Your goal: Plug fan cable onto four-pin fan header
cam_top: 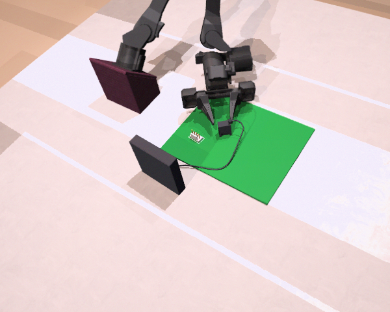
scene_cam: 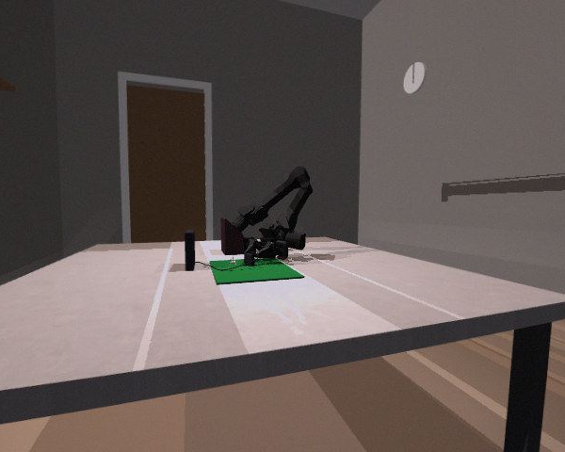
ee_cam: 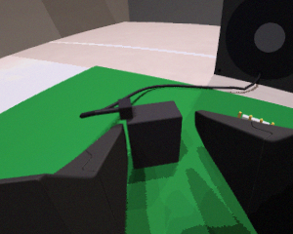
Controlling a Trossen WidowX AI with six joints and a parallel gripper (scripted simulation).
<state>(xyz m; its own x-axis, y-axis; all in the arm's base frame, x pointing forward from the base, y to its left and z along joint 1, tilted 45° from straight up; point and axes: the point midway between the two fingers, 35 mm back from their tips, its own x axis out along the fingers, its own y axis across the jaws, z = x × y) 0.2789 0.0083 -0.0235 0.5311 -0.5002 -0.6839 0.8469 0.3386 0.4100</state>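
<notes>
The black plug is 10 mm below my gripper tip and 10 mm ahead of it. The rest, counted from my gripper tip: green board 50 mm below, 40 mm ahead, 10 mm to the right; then fan header 60 mm behind, 40 mm to the right, 40 mm below; then black fan 170 mm to the right, 70 mm behind, 20 mm above.
</notes>
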